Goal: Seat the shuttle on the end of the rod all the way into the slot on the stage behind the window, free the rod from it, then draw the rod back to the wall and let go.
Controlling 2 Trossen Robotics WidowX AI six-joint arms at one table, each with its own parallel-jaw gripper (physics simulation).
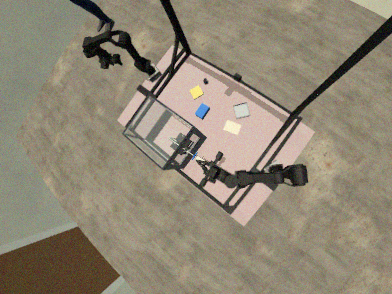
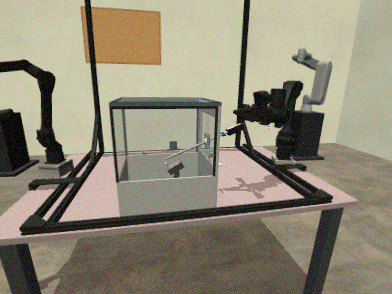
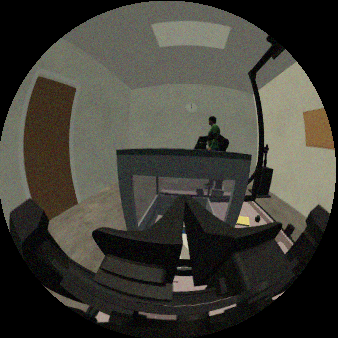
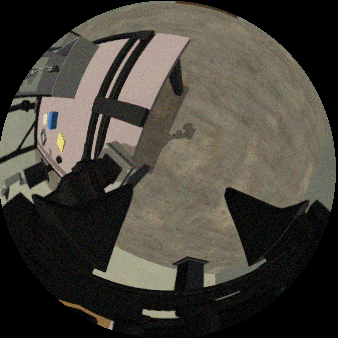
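Pixels of known places: left gripper, fingertip midpoint: (image 1: 195,159) (image 2: 233,111) (image 3: 182,198); right gripper, fingertip midpoint: (image 1: 118,65) (image 4: 181,190); left arm's base, link origin: (image 2: 283,158) (image 4: 34,105); right arm's base, link origin: (image 1: 151,71) (image 2: 55,161) (image 4: 108,168).
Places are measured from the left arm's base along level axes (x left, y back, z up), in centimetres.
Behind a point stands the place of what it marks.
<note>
A glass-walled chamber (image 1: 199,135) {x 25.3, y -41.0, z 14.7 cm} (image 2: 165,102) {x 53.5, y -48.2, z 31.1 cm} (image 3: 182,157) {x 35.7, y -37.3, z 29.8 cm} stands on the pink table (image 1: 253,140) {x -0.4, y -23.0, z -3.9 cm} (image 2: 253,175) {x 17.0, y -17.1, z -3.9 cm}. A thin grey rod (image 2: 189,149) passes through its side wall and slopes down to a dark stage (image 2: 175,167) inside; I cannot tell the shuttle from the stage. The rod's blue outer end (image 1: 195,156) {x 32.9, y -31.6, z 19.2 cm} (image 2: 223,133) {x 33.8, y -32.0, z 19.0 cm} sticks out of the wall. My left gripper (image 1: 199,161) {x 32.3, y -28.8, z 26.9 cm} (image 2: 228,132) (image 3: 182,198) {x 32.3, y -28.8, z 26.9 cm} is shut and empty, its tips just behind that blue end. My right gripper (image 1: 107,61) (image 4: 181,190) {x 46.3, y -119.2, z 15.2 cm} is open and empty, high above the floor beyond the table's edge.
A yellow pad (image 1: 196,91) {x 11.5, y -73.2, z -2.9 cm}, a blue block (image 1: 202,111) {x 16.2, y -57.2, z 0.1 cm}, a grey square (image 1: 241,110) {x -5.5, y -43.7, z -3.7 cm}, a cream card (image 1: 232,127) {x 5.9, y -37.6, z -3.6 cm} and a small black piece (image 1: 205,81) {x 2.5, y -74.8, z -1.4 cm} lie on the table. Black frame posts (image 2: 242,73) {x -28.6, y -22.5, z 43.7 cm} rise at its corners. A person (image 3: 213,132) stands behind the chamber.
</note>
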